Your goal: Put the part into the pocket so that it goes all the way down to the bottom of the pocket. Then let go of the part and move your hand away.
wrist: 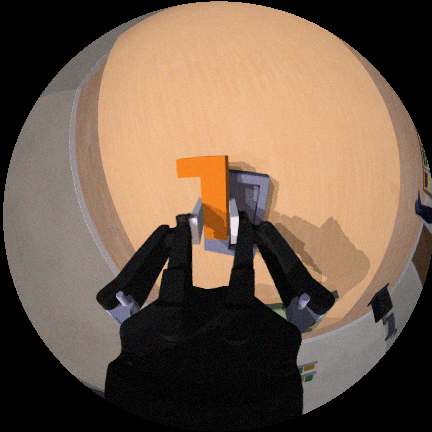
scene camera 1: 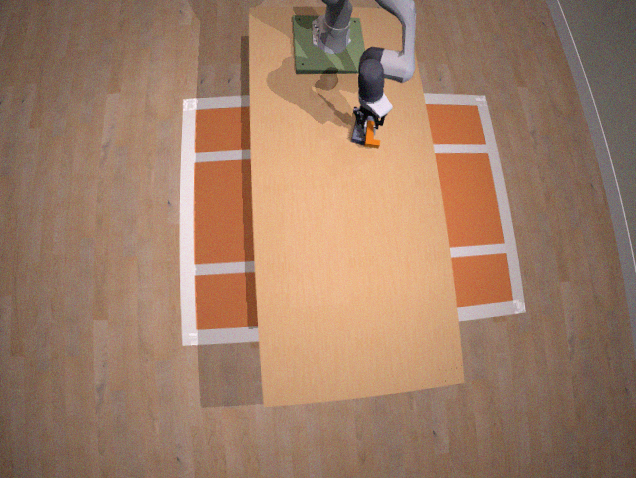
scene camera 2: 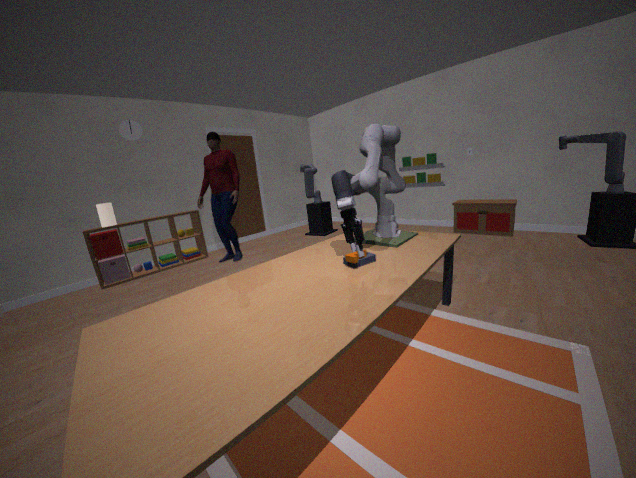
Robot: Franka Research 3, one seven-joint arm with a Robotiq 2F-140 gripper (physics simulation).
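The orange L-shaped part (scene camera 1: 369,137) (scene camera 2: 351,258) (wrist: 215,182) lies across one long side of the blue-grey pocket block (scene camera 1: 356,135) (scene camera 2: 368,259) (wrist: 264,192). Its short leg sticks out past the block, on the left in the wrist view. The part is out of line with the pocket, and part of the recess shows beside it. My gripper (scene camera 1: 369,123) (scene camera 2: 357,252) (wrist: 216,206) is shut on the long leg, with one pad on each side. The near end of the leg shows between the pads, above the block's rim. Whether the part touches the rim cannot be told.
The block stands on the wooden table (scene camera 1: 349,256) (scene camera 2: 215,328). The arm's green base plate (scene camera 1: 304,51) (scene camera 2: 406,237) is behind it. A person (scene camera 2: 222,179) stands on the floor beyond the table, near a low shelf unit (scene camera 2: 149,219).
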